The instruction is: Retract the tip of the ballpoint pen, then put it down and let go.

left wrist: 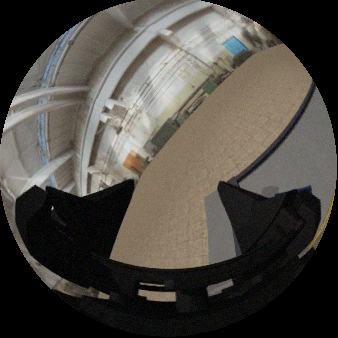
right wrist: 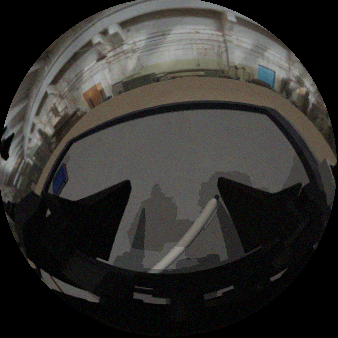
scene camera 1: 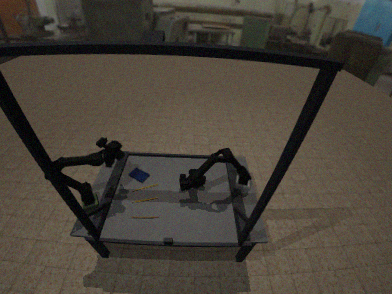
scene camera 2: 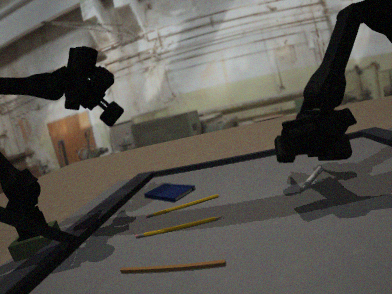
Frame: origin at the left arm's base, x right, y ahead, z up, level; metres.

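Seen in the pictures: left gripper, fingertip midpoint: (left wrist: 177,184) (scene camera 2: 102,102); right gripper, fingertip midpoint: (right wrist: 174,183) (scene camera 2: 303,159); left arm's base, origin of the base link: (scene camera 1: 89,200); right arm's base, origin of the base link: (scene camera 1: 243,181).
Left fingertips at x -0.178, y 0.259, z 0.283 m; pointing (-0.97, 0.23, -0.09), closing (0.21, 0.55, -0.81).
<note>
Offsets run from my left fingertips to a thing's top centre. Level surfaces: height alone.
The ballpoint pen @(dx +0.355, dy +0.429, dz -0.310 m) (scene camera 2: 312,178) (right wrist: 194,231) is white with a dark end and appears to lie on the table @(dz -0.323 m) (scene camera 1: 175,227) (scene camera 2: 260,250), under my right gripper. My right gripper (scene camera 1: 185,181) (scene camera 2: 314,150) (right wrist: 174,183) is open and empty, above the table. In the right wrist view the pen slants between its fingers, the dark end near the right-hand finger and the other end hidden by the gripper body. Whether its tip is out cannot be told. My left gripper (scene camera 1: 107,146) (left wrist: 177,184) is open and empty, held high near the table's far left corner.
A blue notebook @(dx +0.081, dy +0.122, dz -0.311 m) (scene camera 1: 139,174) (scene camera 2: 169,192) (right wrist: 60,179) lies at the back left. Two yellow pencils @(dx +0.217, dy +0.125, dz -0.316 m) (scene camera 2: 183,205) @(dx +0.318, dy +0.087, dz -0.314 m) (scene camera 2: 178,227) and an orange stick @(dx +0.439, dy +0.037, dz -0.316 m) (scene camera 2: 173,267) lie left of the pen. A dark frame post (scene camera 1: 287,150) rises at the table's right side.
</note>
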